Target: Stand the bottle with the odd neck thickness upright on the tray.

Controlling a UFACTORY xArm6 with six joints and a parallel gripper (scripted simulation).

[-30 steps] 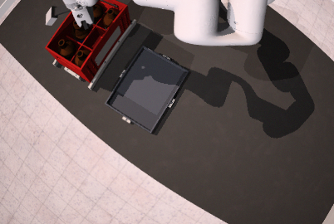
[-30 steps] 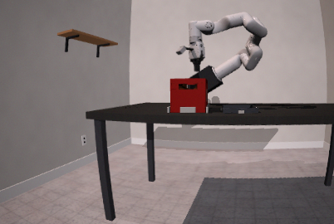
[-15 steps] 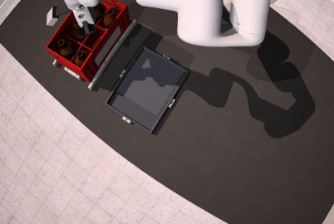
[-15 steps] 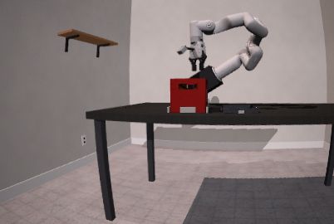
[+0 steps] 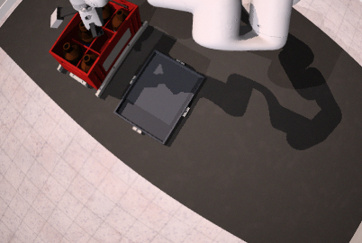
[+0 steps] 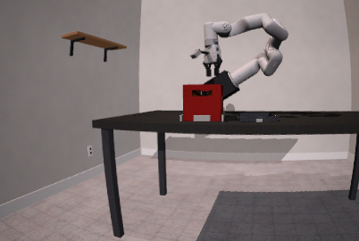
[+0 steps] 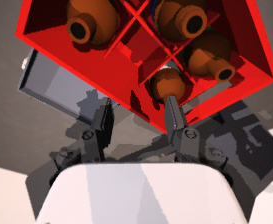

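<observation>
Now: hand 160 mm above the red crate, 40 mm to the left of it and 10 mm short of it. From my hand the other things lie so: dark flat tray 240 mm to the left, 230 mm below, 10 mm behind.
</observation>
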